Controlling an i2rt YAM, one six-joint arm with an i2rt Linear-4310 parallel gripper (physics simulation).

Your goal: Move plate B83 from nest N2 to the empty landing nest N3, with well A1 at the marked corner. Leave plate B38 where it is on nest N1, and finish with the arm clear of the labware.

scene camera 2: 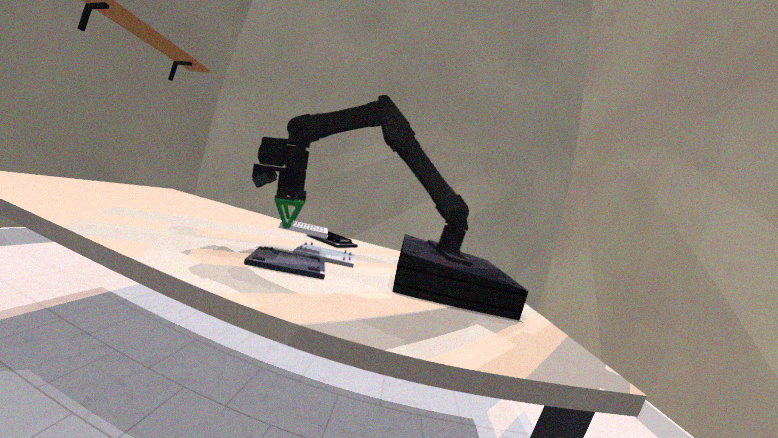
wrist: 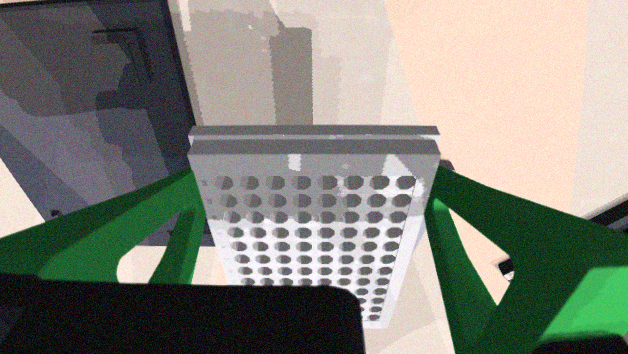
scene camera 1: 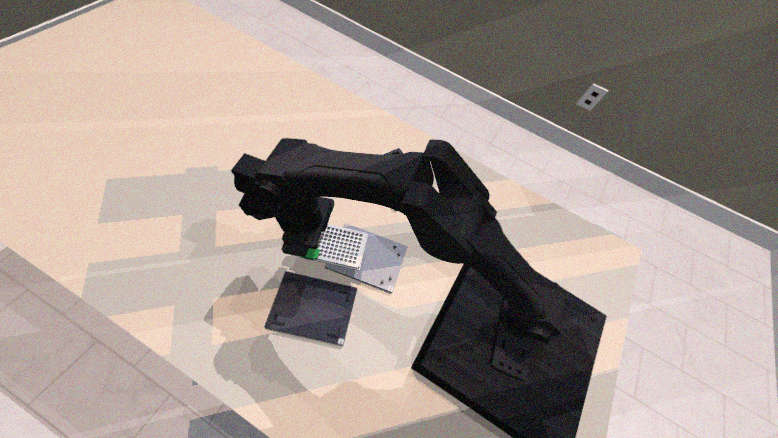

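Note:
The white 96-well plate, apparently B83 [scene camera 1: 344, 245] [scene camera 2: 312, 229] [wrist: 320, 217], is held roughly level between the green fingers of my gripper [scene camera 1: 320, 239] [scene camera 2: 286, 224] [wrist: 314, 177], which is shut on its two sides. The plate hangs above the table and overlaps part of the light grey nest [scene camera 1: 385, 262] [scene camera 2: 333, 256] with small pins in scene camera 1. The dark nest [scene camera 1: 311, 308] [scene camera 2: 284, 262] [wrist: 55, 85] beside it is bare. The black plate [scene camera 2: 337, 237], apparently B38, lies at the back; the arm mostly hides it in scene camera 1. Nest labels and well A1 are unreadable.
The arm's black base block [scene camera 1: 451, 348] [scene camera 2: 457, 282] stands to the right of the nests. The forearm passes above the table behind the nests. The near table edge [scene camera 2: 326, 340] runs along the front in scene camera 2. A wooden shelf [scene camera 2: 146, 33] hangs on the wall.

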